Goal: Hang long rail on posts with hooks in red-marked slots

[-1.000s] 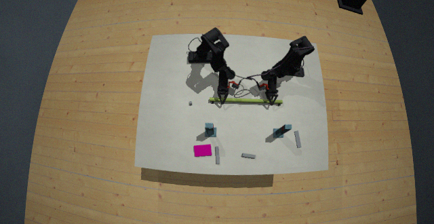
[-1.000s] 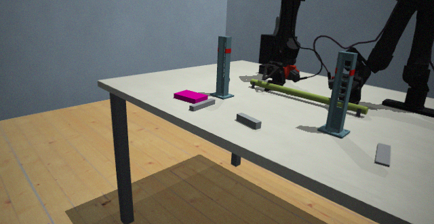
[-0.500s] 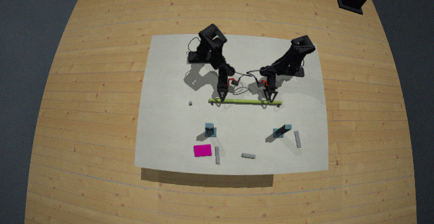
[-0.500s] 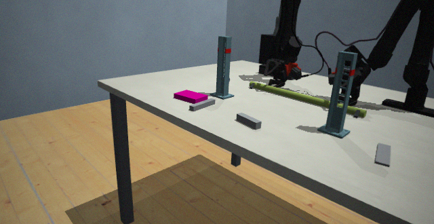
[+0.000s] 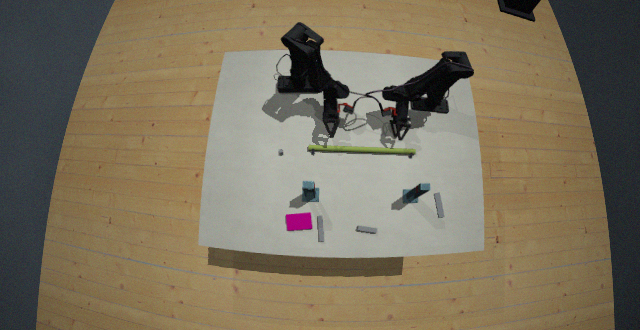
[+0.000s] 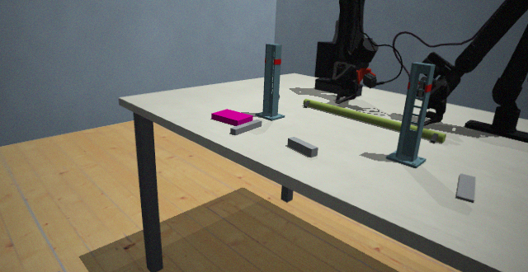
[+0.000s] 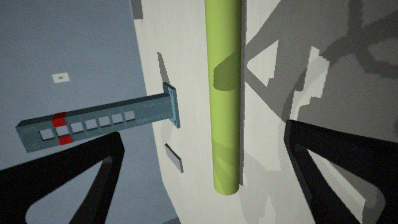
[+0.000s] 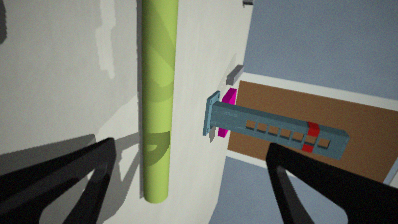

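My right gripper is now 40 mm short of the green rail, 150 mm to the right of it and 60 mm above it. The rest, counted from my right hand: magenta block (370 mm ahead, 80 mm to the right, 60 mm below).
Right now my left hand is 140 mm to the left of the green rail, 80 mm short of it and 50 mm above it. Also, from my left hand: magenta block 400 mm ahead, 370 mm to the right, 50 mm below.
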